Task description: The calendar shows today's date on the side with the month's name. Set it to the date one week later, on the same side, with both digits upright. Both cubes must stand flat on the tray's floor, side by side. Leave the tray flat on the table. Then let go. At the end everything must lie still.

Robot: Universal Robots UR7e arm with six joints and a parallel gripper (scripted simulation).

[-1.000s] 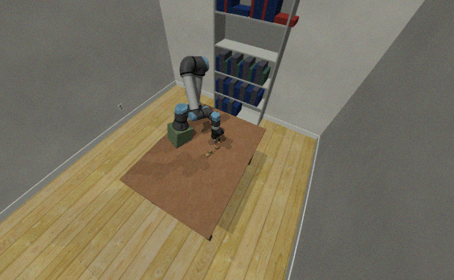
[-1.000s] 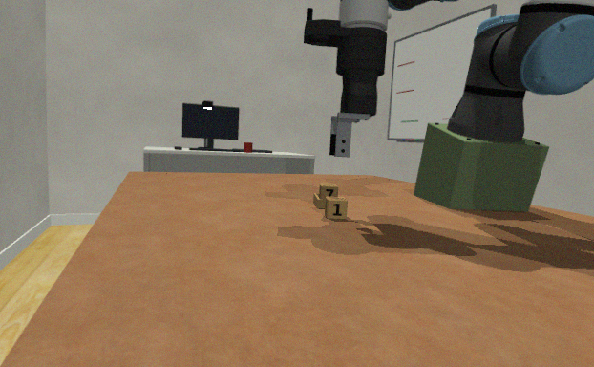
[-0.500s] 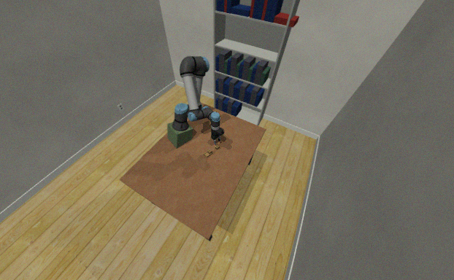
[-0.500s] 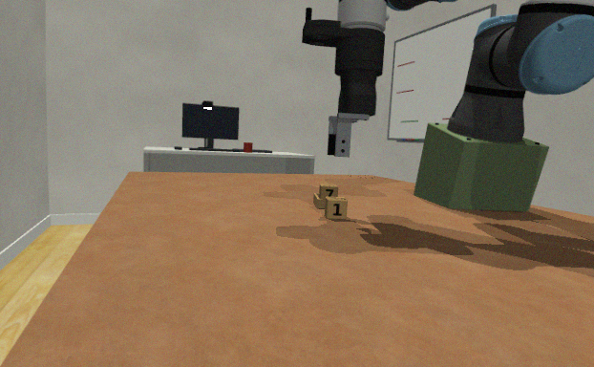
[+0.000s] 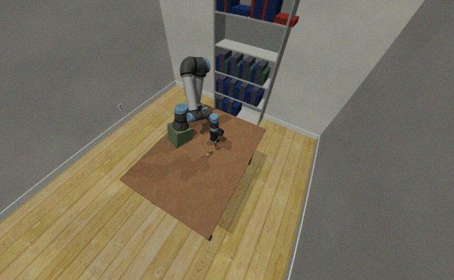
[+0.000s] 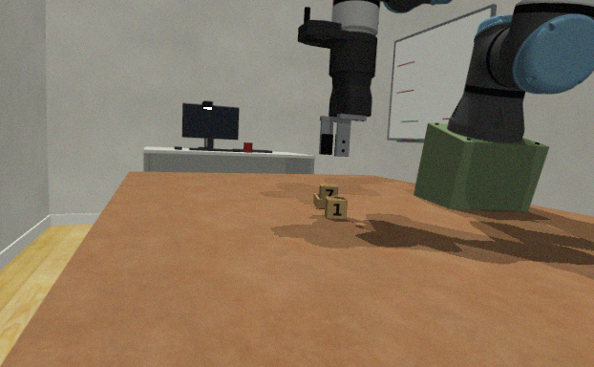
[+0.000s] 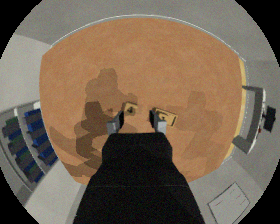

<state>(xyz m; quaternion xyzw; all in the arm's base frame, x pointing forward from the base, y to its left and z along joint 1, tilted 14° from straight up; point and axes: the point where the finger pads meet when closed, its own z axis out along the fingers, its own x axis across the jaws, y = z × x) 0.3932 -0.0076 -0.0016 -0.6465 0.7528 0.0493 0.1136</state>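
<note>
My hand is 110 mm above the wooden tray, 80 mm to the left of it and 50 mm past it.
</note>
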